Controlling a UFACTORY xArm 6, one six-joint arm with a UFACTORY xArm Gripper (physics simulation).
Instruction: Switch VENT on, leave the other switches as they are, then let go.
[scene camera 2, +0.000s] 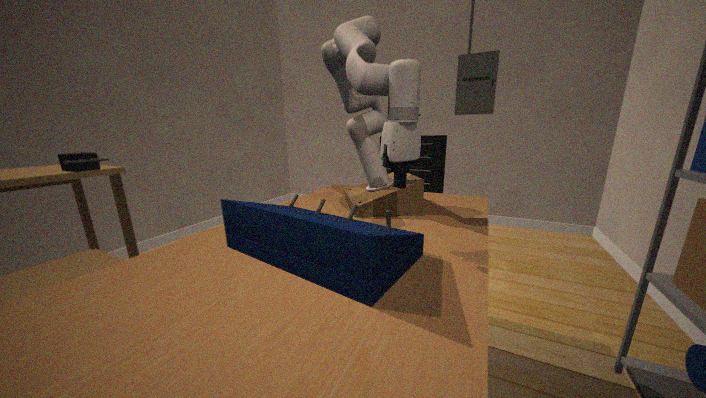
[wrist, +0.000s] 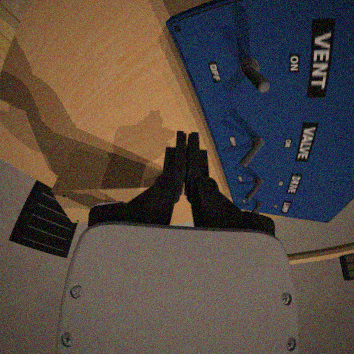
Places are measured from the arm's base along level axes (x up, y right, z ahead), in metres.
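Where they show: gripper, fingertip midpoint: (scene camera 2: 399, 187) (wrist: 185, 144); arm's base at its link origin: (scene camera 2: 380, 185).
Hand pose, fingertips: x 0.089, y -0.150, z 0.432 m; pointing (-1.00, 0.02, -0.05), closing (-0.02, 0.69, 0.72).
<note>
Each offset is from my fingertips to the top centre of the thing. Level surfaces: height alone.
The blue switch panel @[dx -0.032, dy +0.208, dz +0.083 m] (scene camera 2: 300, 247) (wrist: 280, 105) sits on the table with four grey levers. The VENT lever @[dx -0.045, dy +0.016, dz +0.070 m] (scene camera 2: 388, 221) (wrist: 256, 76) is nearest in the wrist view. Its tip leans toward the ON side, unlike the others. The VALVE lever @[dx -0.053, dy +0.127, dz +0.022 m] (scene camera 2: 352, 212) (wrist: 251, 152), DRIVE lever @[dx -0.053, dy +0.242, dz -0.013 m] (scene camera 2: 321, 205) (wrist: 254, 190) and a small fourth lever @[dx -0.053, dy +0.357, dz -0.048 m] (scene camera 2: 294, 201) (wrist: 256, 206) lean toward OFF; the fourth label is hard to read. My gripper (scene camera 2: 400, 186) (wrist: 185, 144) is shut and empty, beyond the panel's OFF edge and apart from the levers.
The wooden table @[dx -0.178 m] (scene camera 2: 200, 320) (wrist: 115, 65) carries the panel and a wooden base block (scene camera 2: 414, 192) under the arm. A black drawer unit (scene camera 2: 435, 165) (wrist: 42, 220) stands behind. A side table (scene camera 2: 117, 171) is at left, a metal shelf rack (scene camera 2: 655, 235) at right.
</note>
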